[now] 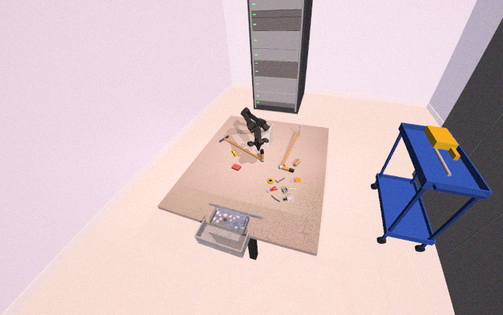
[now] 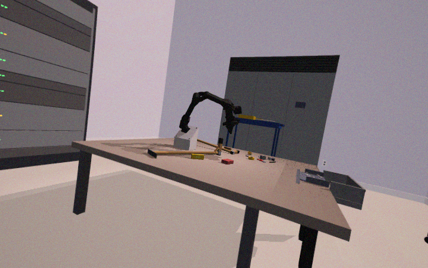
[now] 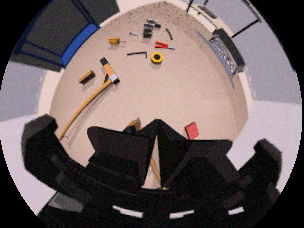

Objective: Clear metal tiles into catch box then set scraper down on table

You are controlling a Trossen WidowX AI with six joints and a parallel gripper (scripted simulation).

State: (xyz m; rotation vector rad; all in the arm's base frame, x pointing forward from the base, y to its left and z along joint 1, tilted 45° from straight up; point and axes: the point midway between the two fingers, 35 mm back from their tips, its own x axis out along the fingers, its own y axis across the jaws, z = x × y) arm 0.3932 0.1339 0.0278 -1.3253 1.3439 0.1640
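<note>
Right now my gripper tip is 270 mm to the left of the long scraper, 170 mm past it and 130 mm above it. Round my gripper tip: yellow tape roll: 180 mm below, 170 mm to the left, 150 mm ahead; yellow block: 320 mm to the right, 170 mm below, 70 mm behind; red block: 200 mm to the right, 180 mm below, 100 mm ahead.
</note>
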